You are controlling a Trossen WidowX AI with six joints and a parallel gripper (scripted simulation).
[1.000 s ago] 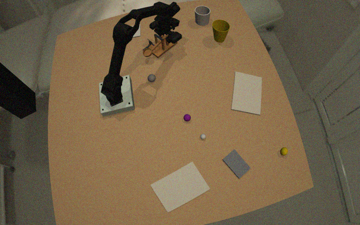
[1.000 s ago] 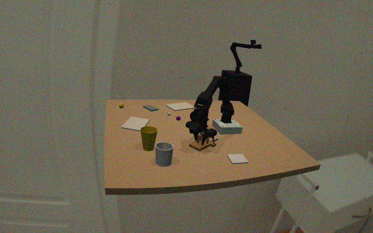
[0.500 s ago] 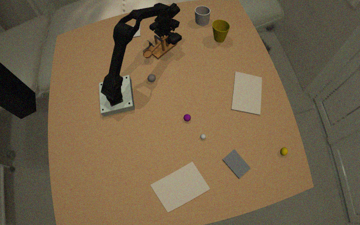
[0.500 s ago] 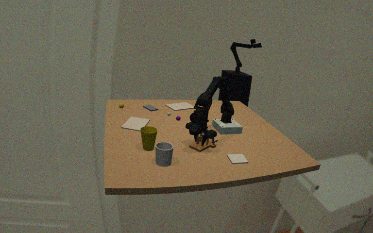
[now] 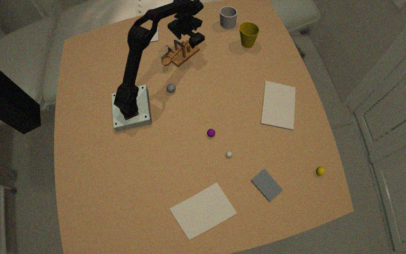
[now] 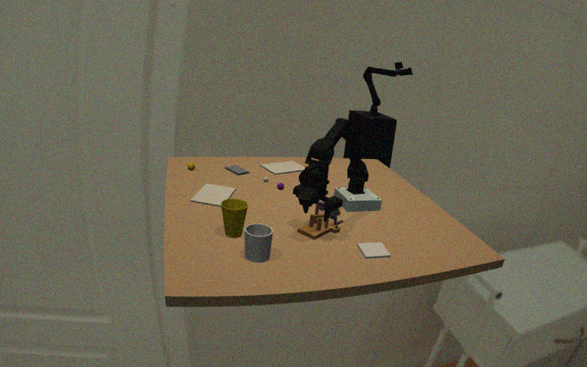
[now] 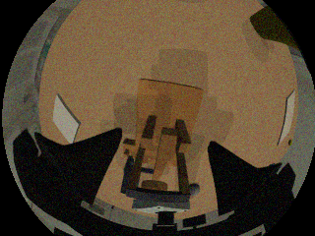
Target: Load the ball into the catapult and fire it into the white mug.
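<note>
My gripper tip is 430 mm to the left of the purple ball, 60 mm past it and 50 mm above it. From my gripper tip the other things lie so: grey ball 180 mm to the right, 140 mm behind, 40 mm below; small white tile 200 mm to the left, 150 mm behind, 60 mm below; wooden catapult 60 mm behind, 20 mm to the right, 10 mm below.
</note>
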